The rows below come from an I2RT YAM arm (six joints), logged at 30 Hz.
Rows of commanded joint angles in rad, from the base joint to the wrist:
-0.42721, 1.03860, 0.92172, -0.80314, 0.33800, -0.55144
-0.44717, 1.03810, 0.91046, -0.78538, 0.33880, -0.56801
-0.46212, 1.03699, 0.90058, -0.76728, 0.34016, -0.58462
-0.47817, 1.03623, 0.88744, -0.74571, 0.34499, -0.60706
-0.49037, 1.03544, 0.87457, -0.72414, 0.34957, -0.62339
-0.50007, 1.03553, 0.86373, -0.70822, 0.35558, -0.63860
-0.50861, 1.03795, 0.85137, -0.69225, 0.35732, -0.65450
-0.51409, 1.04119, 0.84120, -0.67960, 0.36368, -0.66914
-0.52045, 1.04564, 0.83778, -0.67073, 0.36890, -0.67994
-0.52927, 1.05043, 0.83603, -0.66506, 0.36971, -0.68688
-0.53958, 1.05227, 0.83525, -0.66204, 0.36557, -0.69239
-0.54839, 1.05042, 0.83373, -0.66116, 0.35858, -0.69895
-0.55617, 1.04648, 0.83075, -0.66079, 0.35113, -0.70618
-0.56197, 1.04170, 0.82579, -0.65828, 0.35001, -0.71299
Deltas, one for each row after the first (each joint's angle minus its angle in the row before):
-0.01996, -0.00050, -0.01126, 0.01776, 0.00080, -0.01657
-0.01495, -0.00111, -0.00988, 0.01810, 0.00136, -0.01661
-0.01605, -0.00076, -0.01314, 0.02157, 0.00483, -0.02244
-0.01220, -0.00079, -0.01287, 0.02157, 0.00458, -0.01633
-0.00970, 0.00009, -0.01084, 0.01592, 0.00601, -0.01521
-0.00854, 0.00242, -0.01236, 0.01597, 0.00174, -0.01590
-0.00548, 0.00324, -0.01017, 0.01265, 0.00636, -0.01464
-0.00636, 0.00445, -0.00342, 0.00887, 0.00522, -0.01080
-0.00882, 0.00479, -0.00175, 0.00567, 0.00081, -0.00694
-0.01031, 0.00184, -0.00078, 0.00302, -0.00414, -0.00551
-0.00881, -0.00185, -0.00152, 0.00088, -0.00699, -0.00656
-0.00778, -0.00394, -0.00298, 0.00037, -0.00745, -0.00723
-0.00580, -0.00478, -0.00496, 0.00251, -0.00112, -0.00681

